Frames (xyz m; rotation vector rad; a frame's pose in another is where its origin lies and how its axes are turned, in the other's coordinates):
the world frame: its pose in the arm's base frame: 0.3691 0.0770 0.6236 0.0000 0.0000 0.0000
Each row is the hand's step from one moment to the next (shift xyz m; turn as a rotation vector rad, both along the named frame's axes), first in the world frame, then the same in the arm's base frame.
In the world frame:
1: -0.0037 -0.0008 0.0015 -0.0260 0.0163 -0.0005
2: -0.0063 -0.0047 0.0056 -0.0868 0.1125 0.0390
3: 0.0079 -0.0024 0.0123 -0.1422 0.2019 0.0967
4: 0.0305 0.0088 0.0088 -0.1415 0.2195 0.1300
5: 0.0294 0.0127 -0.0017 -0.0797 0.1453 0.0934
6: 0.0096 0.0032 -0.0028 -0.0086 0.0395 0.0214
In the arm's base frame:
1: -0.0037 -0.0008 0.0015 -0.0260 0.0163 -0.0005
2: -0.0063 -0.0047 0.0056 -0.0868 0.1125 0.0390
3: 0.0079 -0.0024 0.0123 -0.1422 0.2019 0.0967
4: 0.0305 0.0088 0.0088 -0.1415 0.2195 0.1300
5: 0.0294 0.0127 -0.0017 -0.0797 0.1453 0.0934
6: 0.0096 0.0032 -0.0028 -0.0086 0.0395 0.0214

